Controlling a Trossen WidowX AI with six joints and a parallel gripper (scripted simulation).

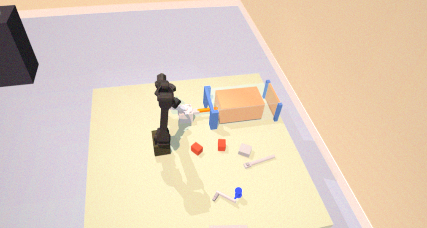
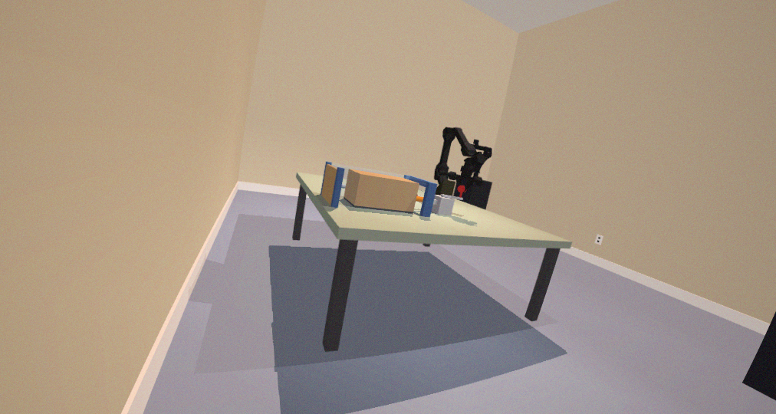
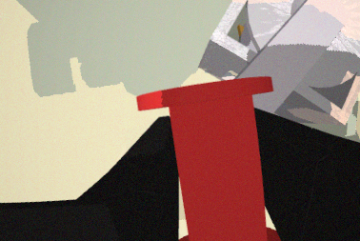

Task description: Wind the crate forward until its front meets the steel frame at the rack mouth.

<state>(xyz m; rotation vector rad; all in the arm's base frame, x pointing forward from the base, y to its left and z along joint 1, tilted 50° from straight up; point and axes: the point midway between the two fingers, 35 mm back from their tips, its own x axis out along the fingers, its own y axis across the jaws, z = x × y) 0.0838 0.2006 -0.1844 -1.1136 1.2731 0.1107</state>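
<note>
Right now my gripper tip is 20 mm short of the red-knobbed handle, 20 mm to the left of it and 30 mm above it. From my gripper tip the other things lie so: winch 70 mm ahead, 40 mm to the right, 100 mm below; then red spool grip 10 mm behind, 10 mm to the right; then blue steel frame 240 mm ahead, 30 mm to the right, 30 mm below.
</note>
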